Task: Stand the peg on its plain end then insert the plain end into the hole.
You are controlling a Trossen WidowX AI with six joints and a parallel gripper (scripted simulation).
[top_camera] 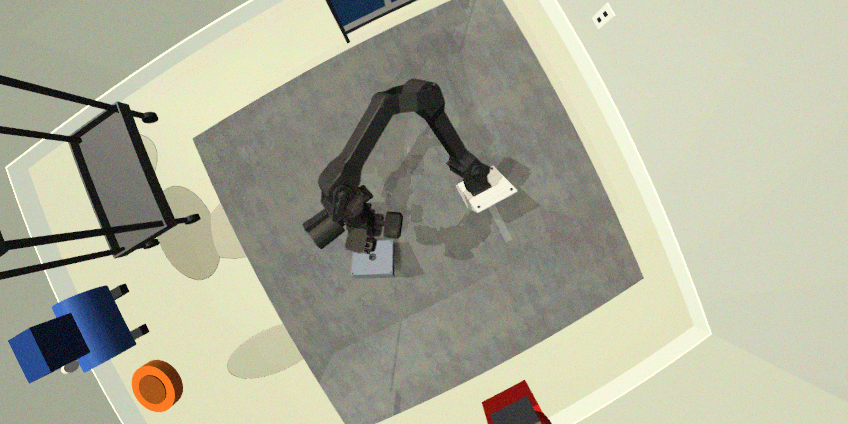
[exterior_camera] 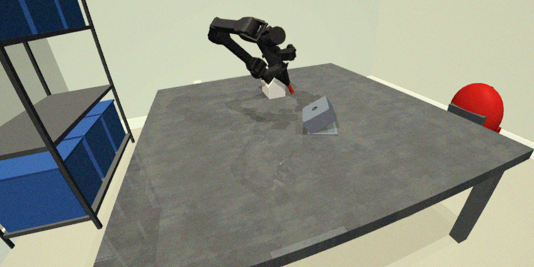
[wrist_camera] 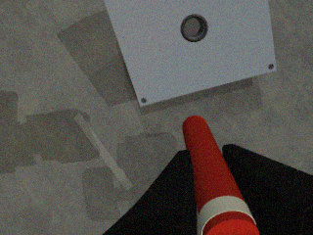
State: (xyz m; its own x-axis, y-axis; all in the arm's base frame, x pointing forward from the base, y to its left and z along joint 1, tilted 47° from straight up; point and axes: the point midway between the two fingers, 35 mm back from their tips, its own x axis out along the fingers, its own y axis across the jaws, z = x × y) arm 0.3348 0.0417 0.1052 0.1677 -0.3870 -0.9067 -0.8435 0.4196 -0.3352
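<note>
Now: the grey sloped panel 120 mm below my gripper tip, 90 mm to the left of it and 70 mm ahead of it. From my gripper tip the other things lie so: red peg 10 mm to the right, 10 mm above.
</note>
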